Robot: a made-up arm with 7 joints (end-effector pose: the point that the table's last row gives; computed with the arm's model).
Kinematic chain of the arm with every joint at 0, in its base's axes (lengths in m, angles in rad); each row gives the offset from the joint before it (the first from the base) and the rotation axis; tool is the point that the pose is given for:
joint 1: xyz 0 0 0.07 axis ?
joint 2: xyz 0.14 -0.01 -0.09 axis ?
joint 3: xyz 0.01 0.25 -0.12 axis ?
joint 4: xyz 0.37 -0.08 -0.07 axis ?
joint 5: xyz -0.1 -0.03 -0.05 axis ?
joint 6: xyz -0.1 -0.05 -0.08 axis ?
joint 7: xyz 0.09 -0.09 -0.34 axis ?
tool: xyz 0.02 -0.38 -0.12
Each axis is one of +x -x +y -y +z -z.
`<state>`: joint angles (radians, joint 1 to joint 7).
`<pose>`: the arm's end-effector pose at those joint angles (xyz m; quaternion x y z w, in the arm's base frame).
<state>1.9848 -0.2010 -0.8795 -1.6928 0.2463 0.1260 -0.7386</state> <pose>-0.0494 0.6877 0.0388 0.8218 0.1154 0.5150 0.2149</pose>
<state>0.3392 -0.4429 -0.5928 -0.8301 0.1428 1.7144 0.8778</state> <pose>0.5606 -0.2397 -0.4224 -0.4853 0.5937 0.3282 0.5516</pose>
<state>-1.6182 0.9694 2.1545 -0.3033 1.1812 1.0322 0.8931</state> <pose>-0.0383 -0.3774 -0.4746 -0.0371 0.8317 0.5408 0.1200</pose>
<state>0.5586 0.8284 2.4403 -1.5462 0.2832 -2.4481 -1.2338</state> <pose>0.4352 -0.1436 -0.0757 0.2014 0.7848 0.5786 0.0941</pose>
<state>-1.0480 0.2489 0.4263 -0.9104 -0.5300 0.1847 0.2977</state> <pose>0.3151 -0.6076 0.3595 -0.5938 0.4748 -0.1186 0.6387</pose>
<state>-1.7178 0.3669 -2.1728 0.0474 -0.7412 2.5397 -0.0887</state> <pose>0.4867 -0.3655 0.2230 -0.7243 -0.5103 0.1418 0.4413</pose>
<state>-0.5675 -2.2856 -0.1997 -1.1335 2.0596 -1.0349 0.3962</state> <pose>-0.0642 0.4351 0.3857 0.7218 -0.4726 0.5052 0.0220</pose>
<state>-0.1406 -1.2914 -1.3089 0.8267 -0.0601 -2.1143 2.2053</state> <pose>0.3310 0.7303 -0.5917 0.7062 -0.0116 0.5668 0.4242</pose>
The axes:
joint 1: +x
joint 2: -y
joint 3: -x
joint 4: -y
joint 5: -z
joint 6: -x
joint 7: +y

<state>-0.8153 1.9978 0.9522 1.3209 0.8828 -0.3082 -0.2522</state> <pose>-0.1182 0.3172 0.9900 -0.0766 0.8651 -0.4305 0.2457</pose>
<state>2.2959 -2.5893 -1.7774 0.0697 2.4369 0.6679 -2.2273</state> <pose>0.3588 -0.0856 0.4244 -0.0514 0.2780 0.8760 0.3907</pose>
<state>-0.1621 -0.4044 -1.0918 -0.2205 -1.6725 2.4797 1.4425</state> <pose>0.3642 -0.2917 -0.2330 -0.3474 -0.0145 -0.2539 0.9026</pose>
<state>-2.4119 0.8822 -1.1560 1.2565 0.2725 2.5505 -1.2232</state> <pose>0.1930 -0.2105 0.0925 0.7168 0.5738 -0.2580 0.3006</pose>
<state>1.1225 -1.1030 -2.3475 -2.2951 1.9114 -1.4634 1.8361</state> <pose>-0.2405 0.1063 0.1497 -0.0998 -0.5293 -0.4449 0.7155</pose>
